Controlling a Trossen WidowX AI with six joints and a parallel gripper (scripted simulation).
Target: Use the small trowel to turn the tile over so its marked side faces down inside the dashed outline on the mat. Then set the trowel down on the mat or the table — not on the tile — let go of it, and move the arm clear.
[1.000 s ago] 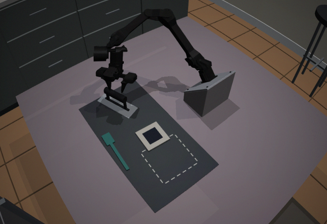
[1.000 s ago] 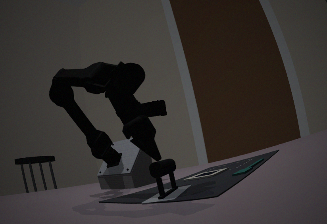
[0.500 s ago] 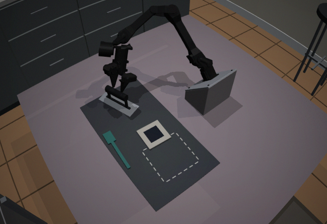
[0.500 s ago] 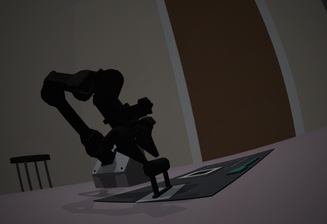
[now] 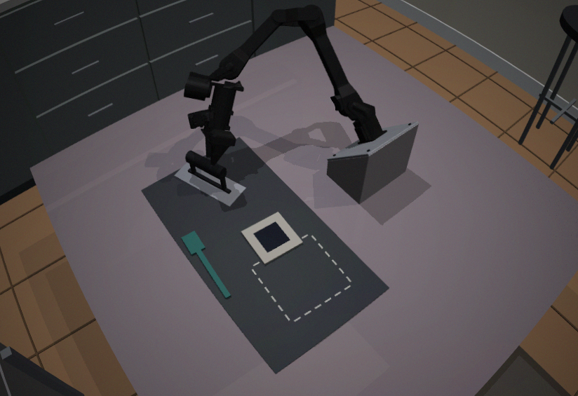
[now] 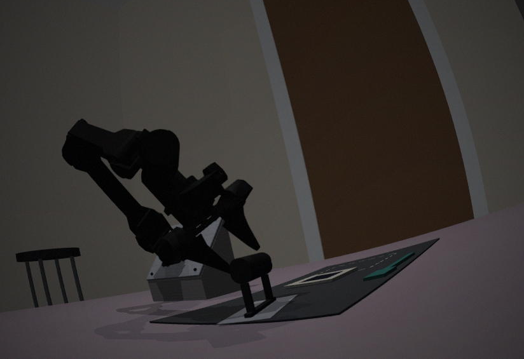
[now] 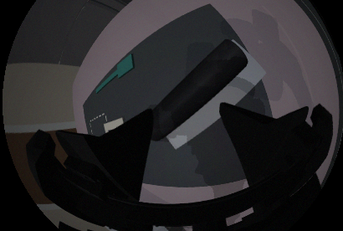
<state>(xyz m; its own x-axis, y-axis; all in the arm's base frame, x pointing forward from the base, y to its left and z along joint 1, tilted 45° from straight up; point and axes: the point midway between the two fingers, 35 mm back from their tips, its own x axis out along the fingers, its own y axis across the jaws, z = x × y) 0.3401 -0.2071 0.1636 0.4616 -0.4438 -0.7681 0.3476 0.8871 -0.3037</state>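
The dark mat is 4 cm ahead of my gripper tip, 22 cm to the left of it and 10 cm below it. Round my gripper tip: teal flat tool (17 cm ahead, 18 cm to the left, 8 cm below); tile (1 cm ahead, 25 cm to the left, 8 cm below).
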